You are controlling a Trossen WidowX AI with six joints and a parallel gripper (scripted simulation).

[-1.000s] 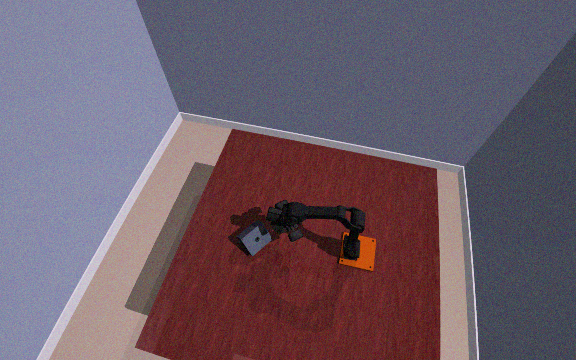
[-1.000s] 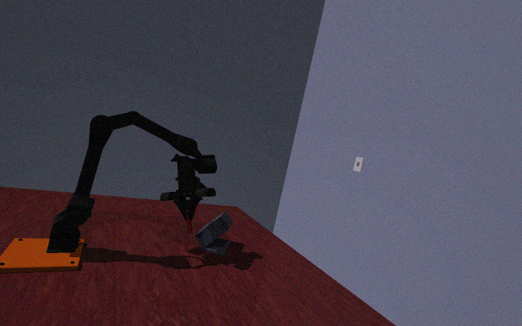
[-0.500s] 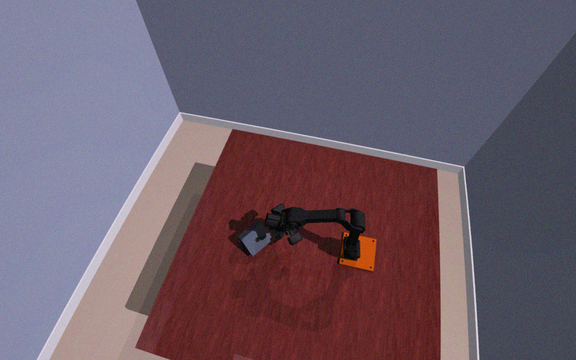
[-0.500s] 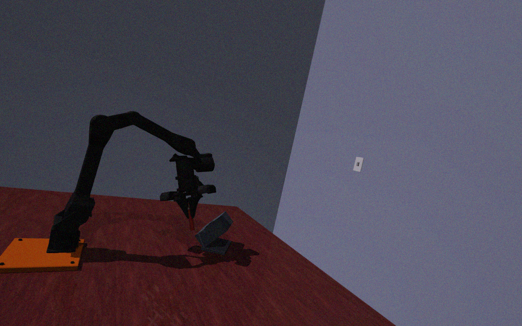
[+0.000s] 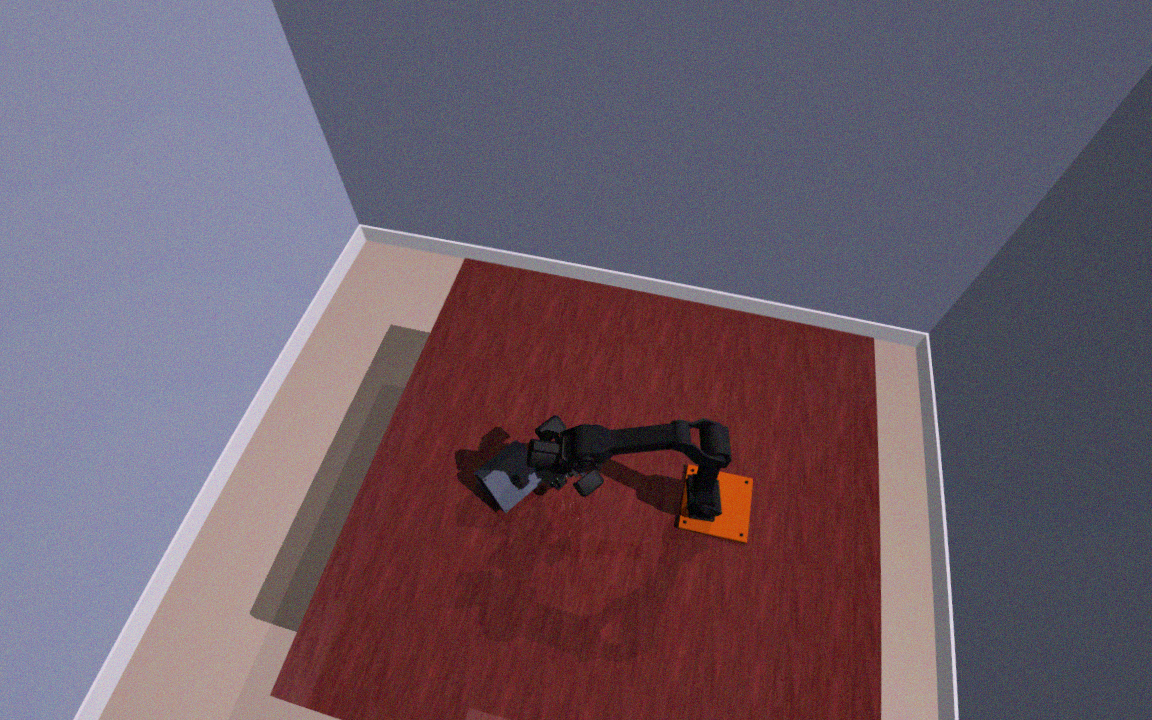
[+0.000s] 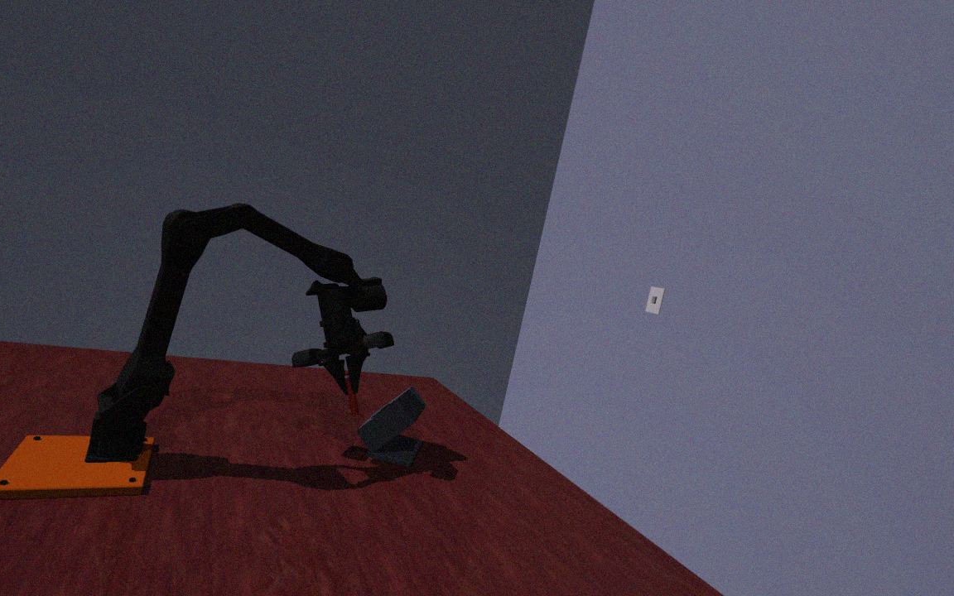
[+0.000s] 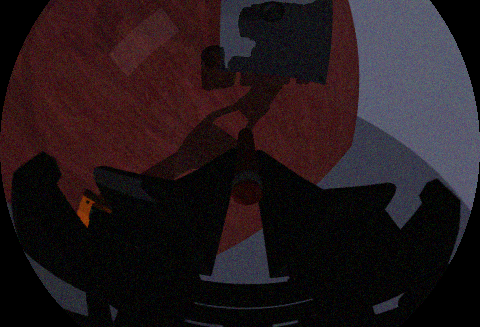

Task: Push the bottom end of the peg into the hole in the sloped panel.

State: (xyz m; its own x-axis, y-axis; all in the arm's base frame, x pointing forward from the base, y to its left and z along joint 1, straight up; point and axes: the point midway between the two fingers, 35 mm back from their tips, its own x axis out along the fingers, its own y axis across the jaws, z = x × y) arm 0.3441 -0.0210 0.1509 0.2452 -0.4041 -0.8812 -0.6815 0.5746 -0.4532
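Now: gripper tip 12 cm short of the sloped panel, 5 cm to the right of it and 7 cm above it. Round my gripper tip: red peg (1 cm to the left, 1 cm above).
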